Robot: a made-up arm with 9 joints. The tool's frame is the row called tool. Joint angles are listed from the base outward.
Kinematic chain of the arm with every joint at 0, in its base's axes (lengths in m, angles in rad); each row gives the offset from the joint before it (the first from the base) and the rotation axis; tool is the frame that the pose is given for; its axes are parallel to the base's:
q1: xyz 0 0 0.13 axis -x
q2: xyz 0 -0.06 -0.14 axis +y
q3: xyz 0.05 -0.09 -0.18 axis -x
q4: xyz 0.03 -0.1 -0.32 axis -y
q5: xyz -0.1 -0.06 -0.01 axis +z
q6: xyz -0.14 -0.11 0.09 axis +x
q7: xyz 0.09 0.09 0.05 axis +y
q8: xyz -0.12 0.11 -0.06 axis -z
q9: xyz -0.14 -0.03 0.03 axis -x
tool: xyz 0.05 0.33 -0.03
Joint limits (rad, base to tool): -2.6..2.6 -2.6..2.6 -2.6..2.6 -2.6..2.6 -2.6..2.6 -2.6..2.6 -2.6..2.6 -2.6..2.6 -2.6..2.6
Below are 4 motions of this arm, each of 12 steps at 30 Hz.
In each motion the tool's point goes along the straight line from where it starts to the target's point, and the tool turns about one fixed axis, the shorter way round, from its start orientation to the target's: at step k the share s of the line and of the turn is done. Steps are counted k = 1, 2, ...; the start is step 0. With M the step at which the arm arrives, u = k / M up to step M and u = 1 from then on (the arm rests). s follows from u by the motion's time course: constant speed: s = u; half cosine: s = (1 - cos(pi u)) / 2; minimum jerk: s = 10 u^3 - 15 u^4 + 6 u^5.
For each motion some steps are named. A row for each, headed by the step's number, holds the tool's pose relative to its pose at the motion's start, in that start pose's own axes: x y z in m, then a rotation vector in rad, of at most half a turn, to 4 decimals.
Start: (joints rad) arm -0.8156 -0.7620 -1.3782 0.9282 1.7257 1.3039 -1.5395 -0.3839 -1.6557
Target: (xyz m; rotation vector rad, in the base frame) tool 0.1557 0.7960 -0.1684 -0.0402 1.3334 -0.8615
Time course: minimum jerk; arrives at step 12
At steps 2, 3, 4, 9, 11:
2: -0.0075 -0.0106 -0.0056 -0.0150 0.0034 0.0160
3: -0.0219 -0.0308 -0.0164 -0.0436 0.0100 0.0466
4: -0.0445 -0.0625 -0.0333 -0.0885 0.0204 0.0944
9: -0.1900 -0.2668 -0.1422 -0.3779 0.0870 0.4033
11: -0.2109 -0.2961 -0.1578 -0.4194 0.0966 0.4475

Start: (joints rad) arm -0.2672 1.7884 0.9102 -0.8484 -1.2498 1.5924 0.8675 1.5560 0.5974
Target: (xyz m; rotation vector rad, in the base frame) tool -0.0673 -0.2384 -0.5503 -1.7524 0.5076 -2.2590
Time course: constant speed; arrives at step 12
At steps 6, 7, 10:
6: -0.0315 0.0386 0.1853 0.4688 0.0952 -0.2019
7: -0.0367 0.0450 0.2162 0.5469 0.1111 -0.2356
10: -0.0524 0.0643 0.3089 0.7813 0.1587 -0.3365

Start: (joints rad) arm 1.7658 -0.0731 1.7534 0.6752 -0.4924 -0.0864 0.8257 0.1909 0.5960
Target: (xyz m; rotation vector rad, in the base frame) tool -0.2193 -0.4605 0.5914 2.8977 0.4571 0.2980
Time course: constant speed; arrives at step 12
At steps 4, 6, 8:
4: -0.0417 -0.0618 0.0587 0.1474 -0.0154 0.1327
6: -0.0626 -0.0927 0.0881 0.2211 -0.0231 0.1991
8: -0.0835 -0.1237 0.1175 0.2949 -0.0308 0.2654

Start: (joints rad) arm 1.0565 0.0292 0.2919 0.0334 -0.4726 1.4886 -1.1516 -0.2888 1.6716
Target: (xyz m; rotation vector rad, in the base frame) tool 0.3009 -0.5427 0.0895 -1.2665 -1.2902 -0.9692
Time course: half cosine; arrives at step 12
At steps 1, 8, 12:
1: -0.0014 0.0013 0.0005 0.0047 -0.0002 0.0022
8: -0.0634 0.0591 0.0231 0.2062 -0.0073 0.0967
12: -0.0845 0.0788 0.0309 0.2749 -0.0097 0.1289

